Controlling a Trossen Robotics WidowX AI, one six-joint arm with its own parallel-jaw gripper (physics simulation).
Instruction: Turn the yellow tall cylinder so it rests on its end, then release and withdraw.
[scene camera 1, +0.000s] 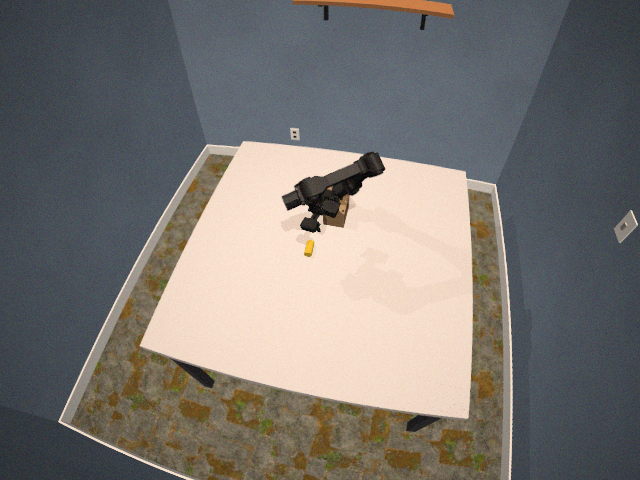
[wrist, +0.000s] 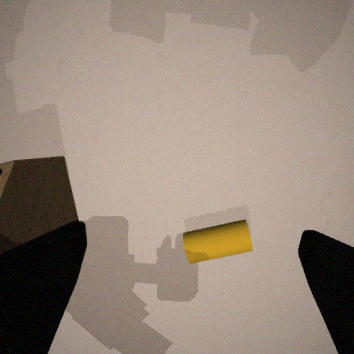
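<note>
The yellow cylinder (scene camera 1: 309, 248) (wrist: 218, 242) lies on its side on the white table (scene camera 1: 289, 320). My gripper (wrist: 195, 238) is open and empty, its two dark fingers wide apart at the left and right of the wrist view. In that view the cylinder lies below the fingers, between them in the picture, with its long axis running roughly from one finger toward the other. In the scene view the gripper (scene camera 1: 311, 226) hangs above the table, beside the cylinder on the side toward the arm's base. The fingertips are too small there to make out clearly.
A brown wooden block (scene camera 1: 334, 220) (wrist: 42, 197) stands at the arm's base, close to the gripper, and shows at the left of the wrist view. Shadows of the arm fall across the table. An orange shelf (scene camera 1: 372, 5) is on the back wall.
</note>
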